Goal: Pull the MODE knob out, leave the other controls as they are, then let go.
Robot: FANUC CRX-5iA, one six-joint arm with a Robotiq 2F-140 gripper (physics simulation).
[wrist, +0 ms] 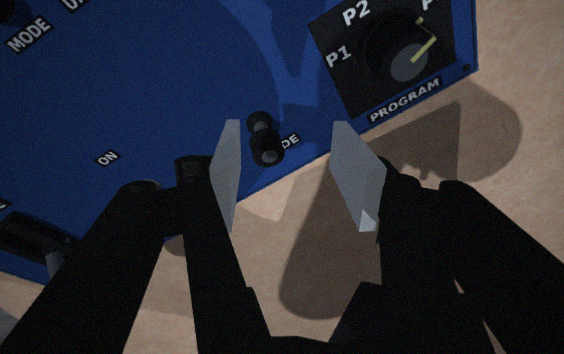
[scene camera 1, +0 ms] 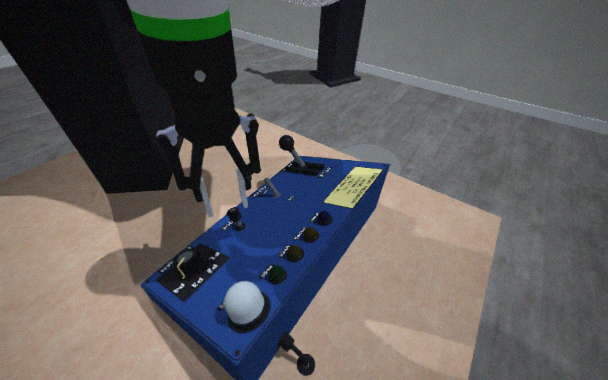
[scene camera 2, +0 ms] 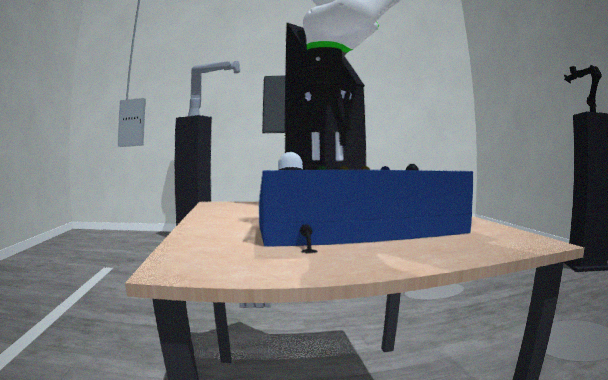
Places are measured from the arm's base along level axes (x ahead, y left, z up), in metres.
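Pixels of known places: gripper, fingertip midpoint: [wrist: 286, 144] [scene camera 1: 227, 206] [scene camera 2: 327, 160].
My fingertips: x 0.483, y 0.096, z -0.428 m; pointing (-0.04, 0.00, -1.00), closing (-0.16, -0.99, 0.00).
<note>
Ahead of a thing's pixels: the offset from my fingertips to its top centre. "spot": to the spot under its first point. Level surfaces: height alone.
The MODE knob {dz -0.040, dx -0.023, dy +0.014 m} [scene camera 1: 234, 215] [wrist: 267, 146] is a small black knob standing up from the top of the blue control box [scene camera 1: 265, 215] [scene camera 2: 367, 207] [wrist: 150, 100], near its edge. A short grey neck shows below its black cap. In the wrist view it covers part of its label, of which "DE" shows. The gripper [scene camera 1: 227, 210] [scene camera 2: 327, 159] [wrist: 286, 120] points down above the box, open, with nothing between its pads. In the wrist view the knob appears between the two pads, nearer the left one. The knob does not show in scene camera 2.
The PROGRAM dial {dz -0.048, dx +0.030, dy -0.094 m} [scene camera 1: 192, 261] [wrist: 400, 50], a white dome {spot: dz +0.015, dx +0.188, dy -0.045 m} [scene camera 1: 244, 302] [scene camera 2: 290, 160], a toggle lever {dz -0.046, dx -0.072, dy +0.124 m} [scene camera 1: 272, 187], a ball-topped lever {dz -0.007, dx -0.161, dy +0.216 m} [scene camera 1: 287, 143] and several round lamps {spot: dz -0.014, dx +0.143, dy +0.061 m} [scene camera 1: 295, 253] are on the box. A black crank {spot: dz -0.158, dx +0.256, dy +0.015 m} [scene camera 1: 305, 363] [scene camera 2: 307, 237] sticks out from its side, above the wooden table {dz -0.172 m} [scene camera 1: 425, 280] [scene camera 2: 210, 270].
</note>
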